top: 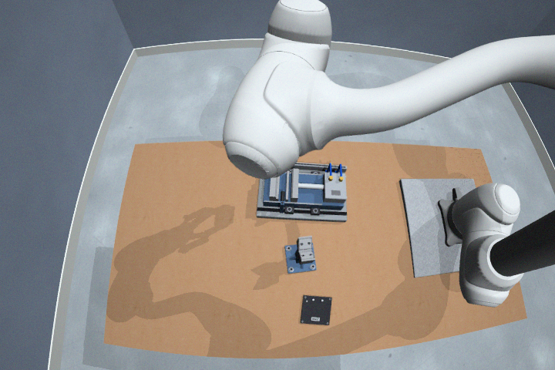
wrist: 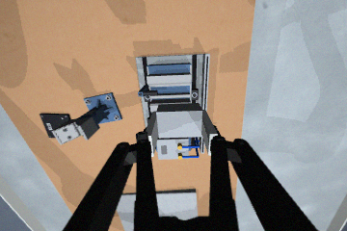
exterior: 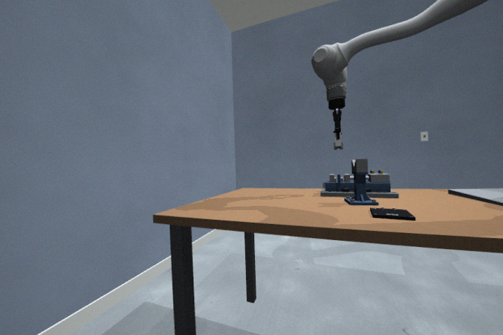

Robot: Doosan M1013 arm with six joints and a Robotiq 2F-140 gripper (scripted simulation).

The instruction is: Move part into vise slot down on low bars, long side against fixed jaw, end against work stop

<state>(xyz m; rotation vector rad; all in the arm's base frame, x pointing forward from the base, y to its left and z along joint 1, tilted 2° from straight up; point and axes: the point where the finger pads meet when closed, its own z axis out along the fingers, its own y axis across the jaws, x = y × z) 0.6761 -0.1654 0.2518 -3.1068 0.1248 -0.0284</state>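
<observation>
The part lies 3 cm below my hand. Round my hand: cylinder rod 18 cm below, 8 cm behind, 3 cm to the left; work stop 17 cm below, 7 cm to the left, 1 cm ahead; fixed jaw 18 cm below, 3 cm ahead, 2 cm to the left.
</observation>
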